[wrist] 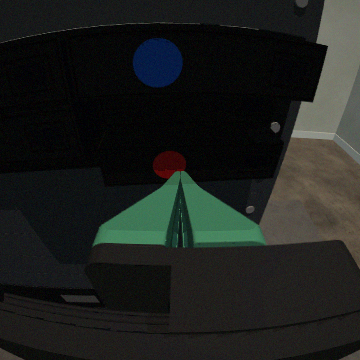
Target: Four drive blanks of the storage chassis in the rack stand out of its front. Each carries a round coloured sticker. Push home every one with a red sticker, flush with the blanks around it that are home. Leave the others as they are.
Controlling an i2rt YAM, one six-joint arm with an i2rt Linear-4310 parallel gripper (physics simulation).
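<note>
A dark drive blank with a red sticker (pixel 169 161) is in the lower row of the chassis, right of the view's left third. My gripper (pixel 179 179) is shut and empty; its green fingertips are at the lower right edge of the red sticker, and whether they touch the blank I cannot tell. A dark blank with a blue sticker (pixel 158 62) is at the top and stands out clearly, its right end past the chassis edge. How far the red-stickered blank stands out is hard to tell in the dark. No other coloured stickers show.
Other dark blanks (pixel 37 135) are at the left. The rack's right post (pixel 254 192) carries round silver screws (pixel 275 127). A dark surface (pixel 45 240) lies below the blanks at the left. Brown floor (pixel 310 185) and a pale wall (pixel 325 95) are at the right.
</note>
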